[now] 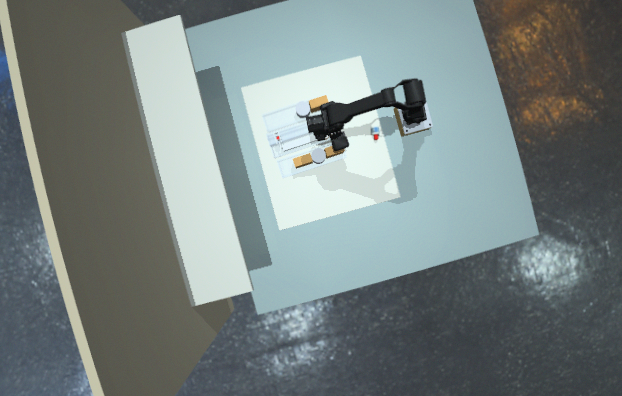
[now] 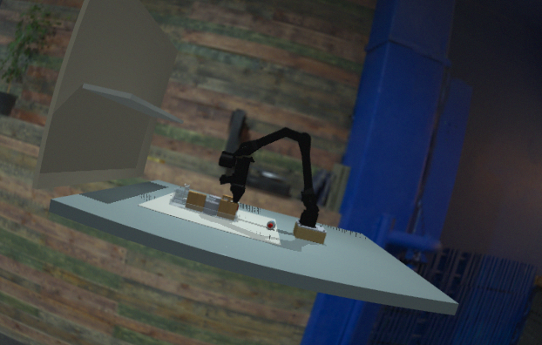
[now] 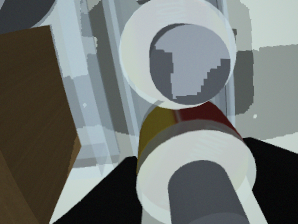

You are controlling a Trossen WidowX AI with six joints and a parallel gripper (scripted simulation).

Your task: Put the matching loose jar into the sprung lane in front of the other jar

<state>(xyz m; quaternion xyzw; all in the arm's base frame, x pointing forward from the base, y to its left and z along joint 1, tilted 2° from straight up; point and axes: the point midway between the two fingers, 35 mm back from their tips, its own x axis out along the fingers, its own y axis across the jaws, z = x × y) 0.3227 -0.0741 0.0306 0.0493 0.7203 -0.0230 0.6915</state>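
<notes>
My gripper tip is now 150 mm short of the lane, 40 mm to the left of it and 30 mm above it. The rest, counted from my gripper tip: small jar 160 mm behind, 80 mm to the left, 30 mm below; then shelf 510 mm ahead, 320 mm above, 60 mm to the right; then red mark 220 mm ahead, 60 mm to the right, 20 mm above.
</notes>
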